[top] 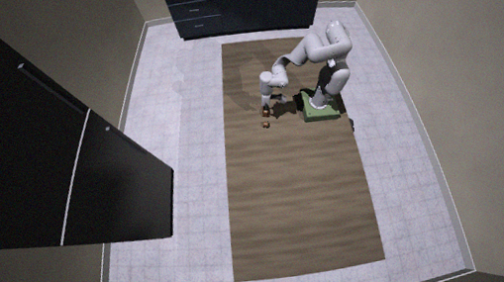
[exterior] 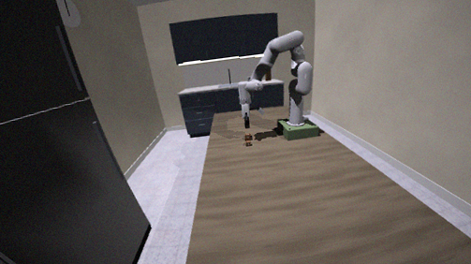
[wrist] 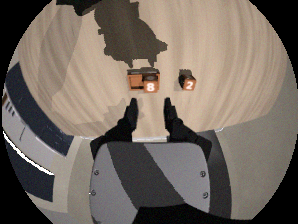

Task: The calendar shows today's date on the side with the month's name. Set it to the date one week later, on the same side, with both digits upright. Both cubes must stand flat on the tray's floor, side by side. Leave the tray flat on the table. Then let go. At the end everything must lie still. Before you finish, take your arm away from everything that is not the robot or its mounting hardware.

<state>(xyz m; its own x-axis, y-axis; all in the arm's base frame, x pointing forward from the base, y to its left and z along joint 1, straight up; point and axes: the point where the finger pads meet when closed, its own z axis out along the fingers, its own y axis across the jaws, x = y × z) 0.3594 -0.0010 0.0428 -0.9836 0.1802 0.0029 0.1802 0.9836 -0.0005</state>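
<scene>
The calendar tray is 11 cm below my hand and 2 cm to the right of it. Round my hand: calendar cube (10 cm below, 9 cm to the left, 2 cm ahead).
</scene>
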